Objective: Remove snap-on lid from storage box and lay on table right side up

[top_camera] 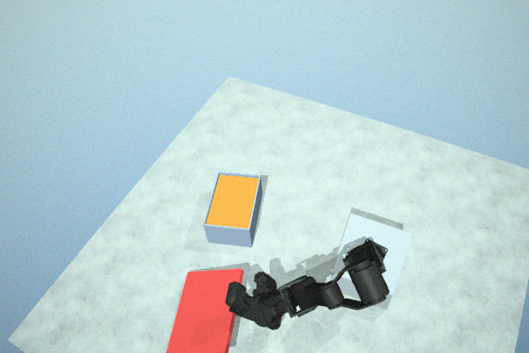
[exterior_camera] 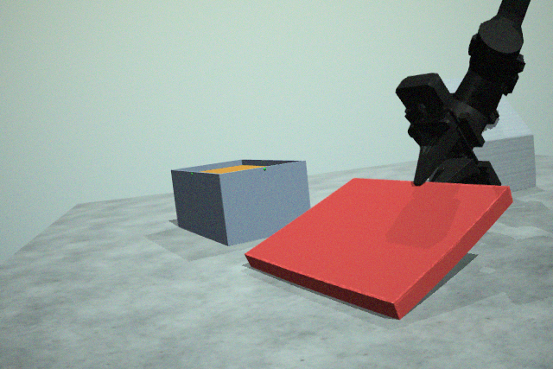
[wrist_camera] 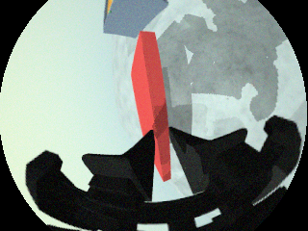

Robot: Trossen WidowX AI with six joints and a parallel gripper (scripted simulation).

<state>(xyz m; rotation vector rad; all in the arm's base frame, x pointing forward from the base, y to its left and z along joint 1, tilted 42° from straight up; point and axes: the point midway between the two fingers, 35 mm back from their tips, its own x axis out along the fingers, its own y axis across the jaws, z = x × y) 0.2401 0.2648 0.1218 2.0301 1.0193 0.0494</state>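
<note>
The red lid lies 8 cm ahead of my gripper tip, 3 cm to the left of it and 3 cm below it. The rest, counted from my gripper tip: blue-grey storage box 30 cm to the right, 19 cm ahead, 2 cm below.
</note>
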